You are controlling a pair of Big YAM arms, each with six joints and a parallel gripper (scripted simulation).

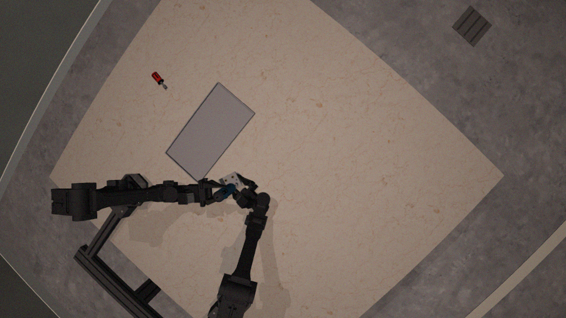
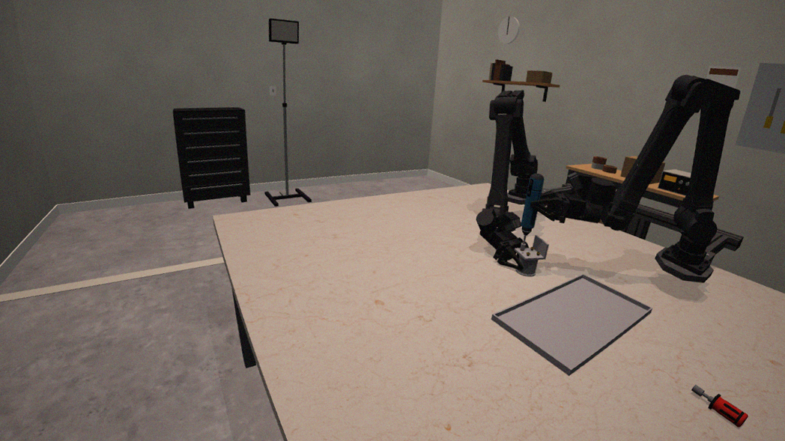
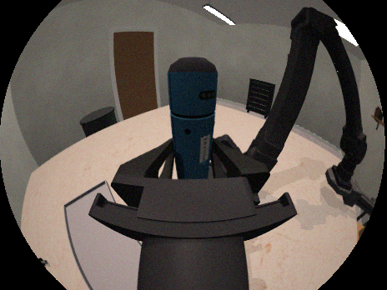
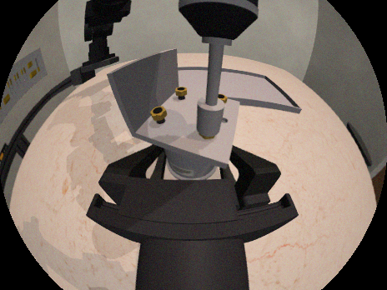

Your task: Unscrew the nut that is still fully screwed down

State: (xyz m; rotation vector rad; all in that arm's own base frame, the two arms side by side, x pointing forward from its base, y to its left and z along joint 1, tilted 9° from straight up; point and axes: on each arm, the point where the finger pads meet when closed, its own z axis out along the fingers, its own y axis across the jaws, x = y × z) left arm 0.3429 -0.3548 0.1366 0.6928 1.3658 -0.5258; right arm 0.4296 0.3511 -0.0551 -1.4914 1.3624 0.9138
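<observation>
The joint module lies 1 cm above my right hand. Also, from my right hand: flat grey tray 5 cm ahead, 24 cm to the left, 2 cm below; red-handled screwdriver 5 cm ahead, 58 cm to the left, 1 cm below; grey bracket 5 cm above.
</observation>
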